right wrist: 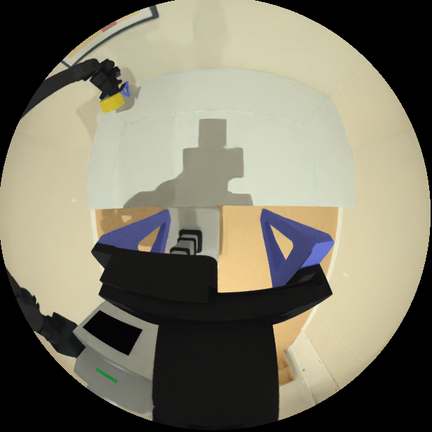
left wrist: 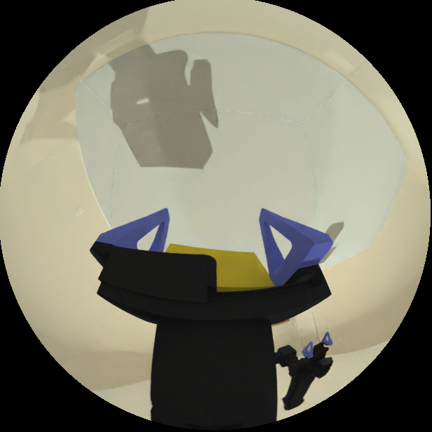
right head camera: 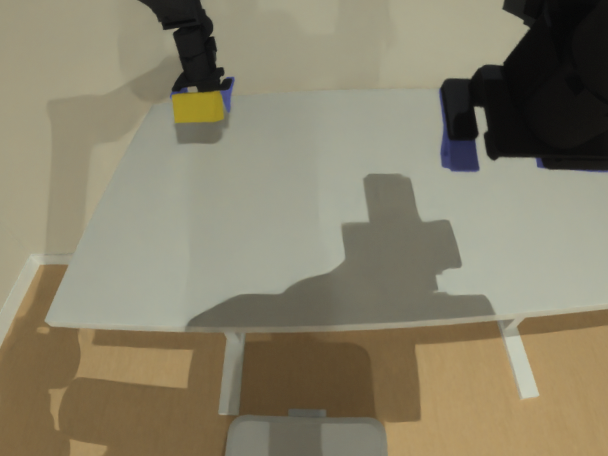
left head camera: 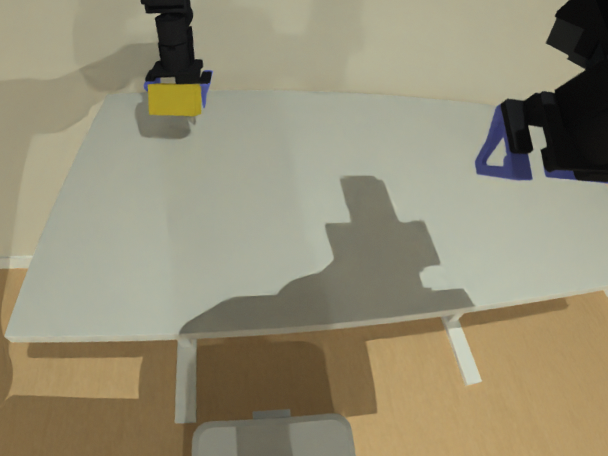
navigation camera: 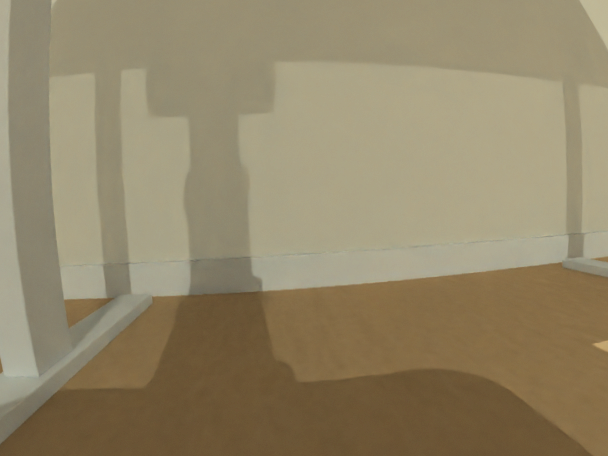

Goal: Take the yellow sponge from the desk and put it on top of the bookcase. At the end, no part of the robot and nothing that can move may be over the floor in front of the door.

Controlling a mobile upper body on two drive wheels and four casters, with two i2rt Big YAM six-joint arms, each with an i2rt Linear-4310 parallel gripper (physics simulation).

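Frame: origin at the left arm's base, x back, y down, z right, level; millimetres.
Seen in the pictures: right gripper, between the fingertips: point(right head camera: 491, 160) point(left head camera: 512, 169).
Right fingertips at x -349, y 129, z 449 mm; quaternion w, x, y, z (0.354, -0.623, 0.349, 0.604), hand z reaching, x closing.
A point is followed by its place in that frame.
The yellow sponge point(left head camera: 175, 99) @[y 299, x -754, z 21 mm] point(right head camera: 198, 107) @[y 299, x -753, z 25 mm] point(left wrist: 237, 270) point(right wrist: 112, 103) is off the desk point(left head camera: 250, 200) @[y 460, x -623, z 174 mm] point(right head camera: 260, 170) @[y 460, x -724, z 142 mm] point(left wrist: 260, 150) point(right wrist: 280, 115), near its back left corner in the head views, with its shadow on the top. My left gripper point(left head camera: 177, 90) point(right head camera: 202, 95) point(left wrist: 214, 213) has its fingers far apart, with the sponge held between them close to the palm; the sponge hides part of one finger in the head views. My right gripper point(left head camera: 542, 167) point(right head camera: 515, 165) @[y 129, x -348, z 449 mm] point(right wrist: 215, 213) is open and empty above the desk's right side. I cannot make out the bookcase's top.
A wall stands behind the desk. White desk legs point(left head camera: 186, 382) point(right head camera: 232, 375) point(navigation camera: 30, 200) @[y 1165, x -701, z -89 mm] reach the floor. My grey base point(left head camera: 315, 435) @[y 1150, x -252, z 359 mm] point(right head camera: 345, 435) @[y 1150, x -260, z 352 mm] is in front. The right wrist view shows a framed picture point(right wrist: 115, 32) on the wall and a small part of wooden shelves point(right wrist: 284, 371) beside pale panels point(right wrist: 312, 367).
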